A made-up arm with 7 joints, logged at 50 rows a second.
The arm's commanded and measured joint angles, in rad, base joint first. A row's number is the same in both.
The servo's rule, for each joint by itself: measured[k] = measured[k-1] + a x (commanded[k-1-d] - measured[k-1]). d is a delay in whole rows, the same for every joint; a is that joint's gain. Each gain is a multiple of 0.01, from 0.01 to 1. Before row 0 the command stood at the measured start. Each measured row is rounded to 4 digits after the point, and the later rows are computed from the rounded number. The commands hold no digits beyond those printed.
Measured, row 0:
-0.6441 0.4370 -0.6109 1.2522 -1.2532 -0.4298 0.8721
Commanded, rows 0 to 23:
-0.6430 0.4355 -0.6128 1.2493 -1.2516 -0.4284 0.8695
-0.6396 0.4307 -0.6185 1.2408 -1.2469 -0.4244 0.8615
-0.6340 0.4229 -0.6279 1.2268 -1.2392 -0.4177 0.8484
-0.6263 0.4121 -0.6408 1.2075 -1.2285 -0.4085 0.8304
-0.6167 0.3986 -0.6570 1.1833 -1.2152 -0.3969 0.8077
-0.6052 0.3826 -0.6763 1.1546 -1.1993 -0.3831 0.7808
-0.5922 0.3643 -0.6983 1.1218 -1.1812 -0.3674 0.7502
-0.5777 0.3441 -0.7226 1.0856 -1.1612 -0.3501 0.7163
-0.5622 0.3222 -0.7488 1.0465 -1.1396 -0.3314 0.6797
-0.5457 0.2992 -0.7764 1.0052 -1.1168 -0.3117 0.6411
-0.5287 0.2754 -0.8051 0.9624 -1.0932 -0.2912 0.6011
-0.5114 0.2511 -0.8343 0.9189 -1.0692 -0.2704 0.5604
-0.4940 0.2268 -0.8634 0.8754 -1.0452 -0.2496 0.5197
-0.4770 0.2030 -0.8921 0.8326 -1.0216 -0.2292 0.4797
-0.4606 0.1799 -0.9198 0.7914 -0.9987 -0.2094 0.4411
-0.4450 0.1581 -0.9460 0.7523 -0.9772 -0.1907 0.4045
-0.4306 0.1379 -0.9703 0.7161 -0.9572 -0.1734 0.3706
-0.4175 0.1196 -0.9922 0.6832 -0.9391 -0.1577 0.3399
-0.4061 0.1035 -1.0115 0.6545 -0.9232 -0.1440 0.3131
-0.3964 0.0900 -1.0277 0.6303 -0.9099 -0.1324 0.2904
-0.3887 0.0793 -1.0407 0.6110 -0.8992 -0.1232 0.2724
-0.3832 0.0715 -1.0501 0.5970 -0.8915 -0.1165 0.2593
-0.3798 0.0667 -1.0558 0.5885 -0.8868 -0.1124 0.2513
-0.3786 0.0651 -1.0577 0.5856 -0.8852 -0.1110 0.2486
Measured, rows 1 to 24:
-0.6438 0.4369 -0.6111 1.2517 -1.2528 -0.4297 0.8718
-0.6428 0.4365 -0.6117 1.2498 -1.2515 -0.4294 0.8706
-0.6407 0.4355 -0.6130 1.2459 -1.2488 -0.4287 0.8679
-0.6372 0.4339 -0.6152 1.2394 -1.2443 -0.4275 0.8634
-0.6323 0.4314 -0.6185 1.2299 -1.2379 -0.4257 0.8567
-0.6258 0.4280 -0.6231 1.2171 -1.2294 -0.4231 0.8476
-0.6177 0.4235 -0.6291 1.2009 -1.2188 -0.4198 0.8359
-0.6081 0.4179 -0.6366 1.1813 -1.2061 -0.4156 0.8215
-0.5971 0.4112 -0.6456 1.1584 -1.1915 -0.4105 0.8045
-0.5848 0.4034 -0.6561 1.1324 -1.1751 -0.4046 0.7849
-0.5713 0.3944 -0.6680 1.1035 -1.1571 -0.3978 0.7628
-0.5569 0.3844 -0.6813 1.0721 -1.1378 -0.3902 0.7385
-0.5418 0.3734 -0.6959 1.0387 -1.1174 -0.3818 0.7122
-0.5262 0.3615 -0.7116 1.0037 -1.0963 -0.3726 0.6843
-0.5105 0.3488 -0.7283 0.9676 -1.0748 -0.3628 0.6551
-0.4948 0.3355 -0.7457 0.9310 -1.0533 -0.3525 0.6250
-0.4794 0.3217 -0.7637 0.8945 -1.0322 -0.3418 0.5945
-0.4645 0.3076 -0.7820 0.8586 -1.0117 -0.3308 0.5639
-0.4505 0.2933 -0.8004 0.8239 -0.9922 -0.3196 0.5338
-0.4375 0.2791 -0.8186 0.7910 -0.9741 -0.3084 0.5046
-0.4258 0.2651 -0.8364 0.7604 -0.9576 -0.2973 0.4767
-0.4156 0.2515 -0.8535 0.7326 -0.9431 -0.2865 0.4506
-0.4070 0.2386 -0.8697 0.7081 -0.9307 -0.2761 0.4267
-0.4002 0.2265 -0.8847 0.6873 -0.9207 -0.2662 0.4053
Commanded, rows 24 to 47:
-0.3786 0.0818 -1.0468 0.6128 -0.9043 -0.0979 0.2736
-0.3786 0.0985 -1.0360 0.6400 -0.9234 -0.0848 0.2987
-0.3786 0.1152 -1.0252 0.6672 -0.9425 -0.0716 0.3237
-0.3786 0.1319 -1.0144 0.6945 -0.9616 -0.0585 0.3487
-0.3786 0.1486 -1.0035 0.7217 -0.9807 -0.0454 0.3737
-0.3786 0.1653 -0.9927 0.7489 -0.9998 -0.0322 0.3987
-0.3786 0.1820 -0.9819 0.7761 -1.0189 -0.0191 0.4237
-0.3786 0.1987 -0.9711 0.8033 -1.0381 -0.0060 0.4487
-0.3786 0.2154 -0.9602 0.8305 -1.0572 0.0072 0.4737
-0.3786 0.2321 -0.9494 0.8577 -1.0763 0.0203 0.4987
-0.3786 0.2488 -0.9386 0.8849 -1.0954 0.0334 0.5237
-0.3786 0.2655 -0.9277 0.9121 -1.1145 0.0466 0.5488
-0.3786 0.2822 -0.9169 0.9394 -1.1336 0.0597 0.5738
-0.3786 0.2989 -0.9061 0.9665 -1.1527 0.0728 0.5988
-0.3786 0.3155 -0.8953 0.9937 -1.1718 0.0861 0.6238
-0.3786 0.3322 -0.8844 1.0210 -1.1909 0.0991 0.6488
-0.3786 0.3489 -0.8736 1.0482 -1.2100 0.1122 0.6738
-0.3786 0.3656 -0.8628 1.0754 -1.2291 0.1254 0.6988
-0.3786 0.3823 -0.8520 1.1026 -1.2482 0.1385 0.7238
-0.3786 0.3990 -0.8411 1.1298 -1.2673 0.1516 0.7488
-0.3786 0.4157 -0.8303 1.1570 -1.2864 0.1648 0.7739
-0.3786 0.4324 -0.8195 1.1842 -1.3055 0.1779 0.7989
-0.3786 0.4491 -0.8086 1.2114 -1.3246 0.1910 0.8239
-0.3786 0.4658 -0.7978 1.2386 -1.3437 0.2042 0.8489
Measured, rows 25 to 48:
-0.3950 0.2164 -0.8977 0.6746 -0.9171 -0.2561 0.3895
-0.3911 0.2081 -0.9088 0.6687 -0.9185 -0.2458 0.3786
-0.3881 0.2016 -0.9181 0.6684 -0.9238 -0.2353 0.3720
-0.3858 0.1967 -0.9258 0.6728 -0.9321 -0.2247 0.3692
-0.3841 0.1933 -0.9320 0.6811 -0.9428 -0.2139 0.3697
-0.3828 0.1913 -0.9369 0.6926 -0.9553 -0.2030 0.3732
-0.3818 0.1906 -0.9405 0.7068 -0.9693 -0.1920 0.3793
-0.3810 0.1912 -0.9429 0.7232 -0.9844 -0.1808 0.3876
-0.3804 0.1929 -0.9443 0.7414 -1.0004 -0.1695 0.3979
-0.3800 0.1956 -0.9447 0.7612 -1.0171 -0.1581 0.4100
-0.3797 0.1993 -0.9442 0.7822 -1.0343 -0.1466 0.4236
-0.3794 0.2039 -0.9429 0.8043 -1.0519 -0.1350 0.4386
-0.3792 0.2094 -0.9408 0.8273 -1.0699 -0.1233 0.4548
-0.3791 0.2157 -0.9380 0.8510 -1.0881 -0.1115 0.4721
-0.3790 0.2227 -0.9346 0.8753 -1.1065 -0.0996 0.4903
-0.3789 0.2304 -0.9306 0.9001 -1.1251 -0.0877 0.5093
-0.3788 0.2387 -0.9260 0.9253 -1.1438 -0.0757 0.5290
-0.3788 0.2476 -0.9209 0.9508 -1.1626 -0.0636 0.5494
-0.3788 0.2570 -0.9154 0.9766 -1.1814 -0.0515 0.5703
-0.3788 0.2669 -0.9095 1.0026 -1.2003 -0.0393 0.5917
-0.3788 0.2773 -0.9032 1.0288 -1.2192 -0.0271 0.6136
-0.3788 0.2882 -0.8965 1.0552 -1.2382 -0.0148 0.6358
-0.3788 0.2995 -0.8895 1.0818 -1.2572 -0.0025 0.6584
-0.3788 0.3111 -0.8822 1.1085 -1.2762 0.0099 0.6813

